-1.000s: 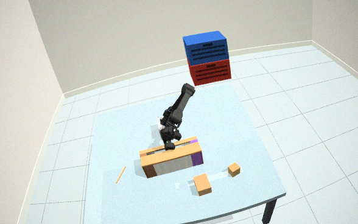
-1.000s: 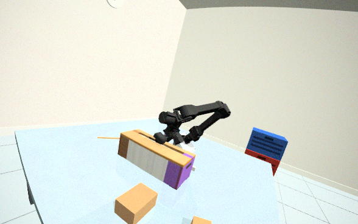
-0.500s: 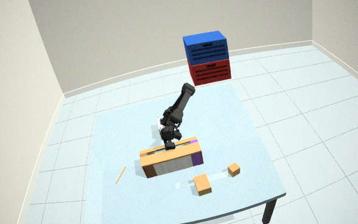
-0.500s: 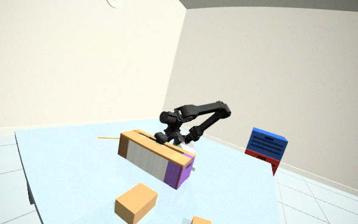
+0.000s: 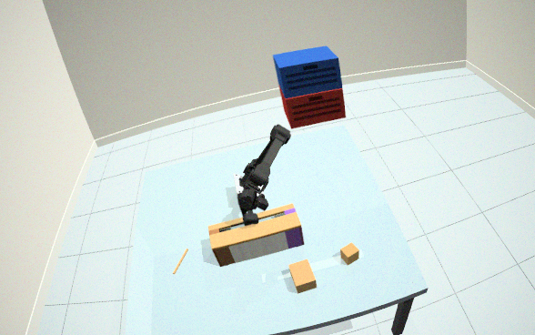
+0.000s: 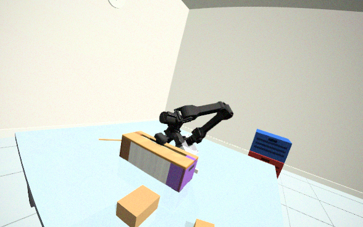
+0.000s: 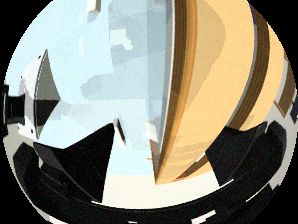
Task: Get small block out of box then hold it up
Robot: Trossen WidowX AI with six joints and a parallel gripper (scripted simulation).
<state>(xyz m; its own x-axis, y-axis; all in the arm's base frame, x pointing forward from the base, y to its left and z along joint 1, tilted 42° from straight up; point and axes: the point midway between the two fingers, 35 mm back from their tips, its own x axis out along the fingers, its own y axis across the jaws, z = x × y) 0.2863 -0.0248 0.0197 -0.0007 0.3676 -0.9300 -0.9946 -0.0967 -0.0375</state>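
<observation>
Right now the tan block is 6 cm ahead of my gripper tip and 2 cm to the right of it. The rest, counted from my gripper tip: clear-fronted box (3 cm to the left, 3 cm below, 3 cm ahead); thin tan stick (34 cm to the right, 9 cm below, 9 cm ahead).
</observation>
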